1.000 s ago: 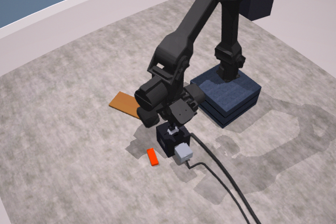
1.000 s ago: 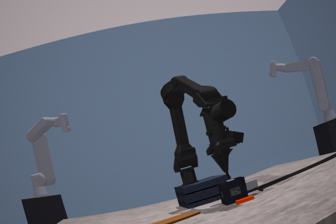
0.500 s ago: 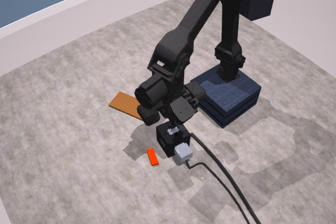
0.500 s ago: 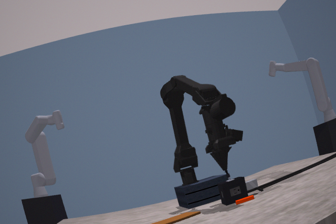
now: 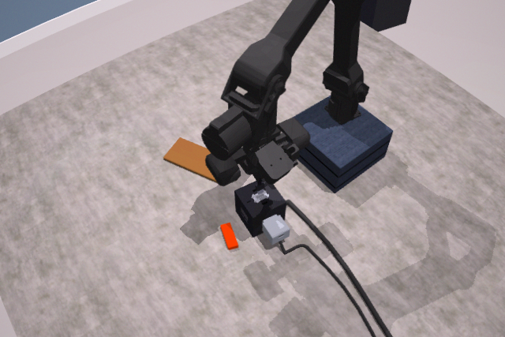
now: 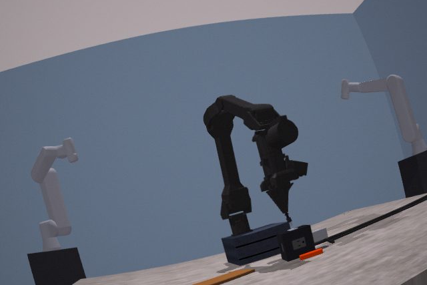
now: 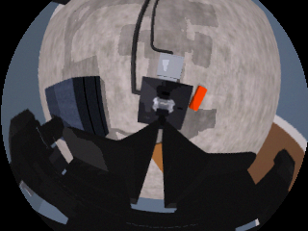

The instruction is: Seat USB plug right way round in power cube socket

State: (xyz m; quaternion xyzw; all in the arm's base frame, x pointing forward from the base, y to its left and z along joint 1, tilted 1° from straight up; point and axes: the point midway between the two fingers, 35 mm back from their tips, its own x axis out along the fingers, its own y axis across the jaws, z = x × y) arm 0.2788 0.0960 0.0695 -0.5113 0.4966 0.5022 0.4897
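My gripper tip is now 120 mm above the orange block, 80 mm short of it and 20 mm to the right of it. Also, from my gripper tip: USB plug 20 mm below; then flat board 200 mm to the right, 120 mm below, 50 mm ahead.
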